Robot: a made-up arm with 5 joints. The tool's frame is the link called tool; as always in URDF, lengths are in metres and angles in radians. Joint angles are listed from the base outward. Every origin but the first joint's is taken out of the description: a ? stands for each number. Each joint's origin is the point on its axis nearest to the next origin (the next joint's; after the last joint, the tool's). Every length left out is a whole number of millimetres.
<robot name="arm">
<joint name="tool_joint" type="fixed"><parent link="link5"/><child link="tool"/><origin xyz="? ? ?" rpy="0 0 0"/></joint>
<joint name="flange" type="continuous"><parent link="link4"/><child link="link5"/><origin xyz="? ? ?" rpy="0 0 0"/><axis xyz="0 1 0"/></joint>
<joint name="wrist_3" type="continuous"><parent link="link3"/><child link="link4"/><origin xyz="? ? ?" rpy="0 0 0"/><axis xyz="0 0 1"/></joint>
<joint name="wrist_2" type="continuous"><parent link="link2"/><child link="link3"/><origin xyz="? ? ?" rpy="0 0 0"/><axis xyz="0 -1 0"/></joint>
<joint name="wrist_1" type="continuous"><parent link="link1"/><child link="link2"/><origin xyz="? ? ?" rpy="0 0 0"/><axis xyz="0 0 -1"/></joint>
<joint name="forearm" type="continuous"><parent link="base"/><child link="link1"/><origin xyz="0.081 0 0.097" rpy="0 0 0"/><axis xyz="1 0 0"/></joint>
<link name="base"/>
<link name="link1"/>
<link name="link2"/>
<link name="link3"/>
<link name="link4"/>
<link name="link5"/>
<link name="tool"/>
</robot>
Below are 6 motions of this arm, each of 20 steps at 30 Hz.
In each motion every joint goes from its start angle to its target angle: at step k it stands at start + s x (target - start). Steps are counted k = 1, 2, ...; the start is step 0. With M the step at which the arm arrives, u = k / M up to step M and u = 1 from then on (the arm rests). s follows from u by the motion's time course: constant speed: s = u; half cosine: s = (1 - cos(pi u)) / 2; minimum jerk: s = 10 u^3 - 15 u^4 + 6 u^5.
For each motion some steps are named. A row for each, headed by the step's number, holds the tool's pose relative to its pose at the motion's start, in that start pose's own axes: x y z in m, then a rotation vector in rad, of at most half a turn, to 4 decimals.
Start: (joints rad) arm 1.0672 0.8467 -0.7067 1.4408 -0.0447
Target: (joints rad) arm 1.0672 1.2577 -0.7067 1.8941 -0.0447
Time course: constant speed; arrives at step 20
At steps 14, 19, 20:
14: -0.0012 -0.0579 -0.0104 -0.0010 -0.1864 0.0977
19: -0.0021 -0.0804 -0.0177 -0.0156 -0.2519 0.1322
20: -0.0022 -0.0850 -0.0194 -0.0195 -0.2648 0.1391

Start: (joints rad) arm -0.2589 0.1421 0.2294 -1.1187 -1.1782
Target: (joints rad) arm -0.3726 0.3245 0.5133 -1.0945 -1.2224
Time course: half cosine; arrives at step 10
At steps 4, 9, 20:
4: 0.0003 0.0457 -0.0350 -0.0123 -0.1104 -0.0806
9: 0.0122 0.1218 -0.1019 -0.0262 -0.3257 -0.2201
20: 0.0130 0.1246 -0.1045 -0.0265 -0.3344 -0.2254

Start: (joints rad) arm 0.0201 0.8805 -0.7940 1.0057 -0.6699
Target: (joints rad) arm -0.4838 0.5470 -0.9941 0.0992 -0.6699
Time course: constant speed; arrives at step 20
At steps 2, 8, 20:
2: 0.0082 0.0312 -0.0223 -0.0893 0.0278 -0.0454
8: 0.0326 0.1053 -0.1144 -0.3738 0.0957 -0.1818
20: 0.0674 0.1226 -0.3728 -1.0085 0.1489 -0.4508

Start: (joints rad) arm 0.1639 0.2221 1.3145 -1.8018 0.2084
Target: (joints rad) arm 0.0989 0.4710 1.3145 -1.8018 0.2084
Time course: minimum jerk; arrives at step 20
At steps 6, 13, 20:
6: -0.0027 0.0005 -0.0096 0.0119 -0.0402 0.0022
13: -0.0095 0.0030 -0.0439 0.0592 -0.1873 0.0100
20: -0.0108 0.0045 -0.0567 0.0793 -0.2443 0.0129

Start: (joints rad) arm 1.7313 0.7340 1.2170 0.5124 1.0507
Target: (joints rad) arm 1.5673 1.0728 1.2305 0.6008 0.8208
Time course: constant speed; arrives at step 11
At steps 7, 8, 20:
7: 0.0427 0.0039 -0.0536 -0.1729 -0.1034 -0.1712
8: 0.0486 0.0030 -0.0613 -0.1988 -0.1181 -0.1943
20: 0.0660 -0.0020 -0.0839 -0.2776 -0.1620 -0.2616

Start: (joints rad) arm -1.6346 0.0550 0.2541 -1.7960 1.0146
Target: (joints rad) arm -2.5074 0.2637 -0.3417 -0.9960 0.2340
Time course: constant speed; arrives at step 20
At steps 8, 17, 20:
8: -0.0466 -0.0386 -0.1922 -0.3337 -0.6791 0.0484
17: 0.0441 -0.1496 -0.3767 -0.6945 -1.3351 0.0782
20: 0.0931 -0.1964 -0.4158 -0.8143 -1.5204 0.0840

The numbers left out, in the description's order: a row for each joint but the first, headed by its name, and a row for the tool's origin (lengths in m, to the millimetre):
tool: -0.094 0 0.227
flange: -0.108 0.277 0
wrist_3: 0.045 0 -0.263
wrist_2: -0.09 0.166 0
wrist_1: 0 -0.166 0.193

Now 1 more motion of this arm.
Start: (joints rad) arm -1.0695 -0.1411 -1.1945 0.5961 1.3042
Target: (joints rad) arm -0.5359 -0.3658 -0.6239 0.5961 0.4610
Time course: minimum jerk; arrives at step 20
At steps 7, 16, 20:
7: -0.0309 -0.0197 -0.0677 -0.1557 -0.3291 -0.0290
16: -0.0011 -0.1686 -0.2911 -0.6101 -1.3791 0.1297
20: 0.0114 -0.1871 -0.3042 -0.6435 -1.4675 0.1592

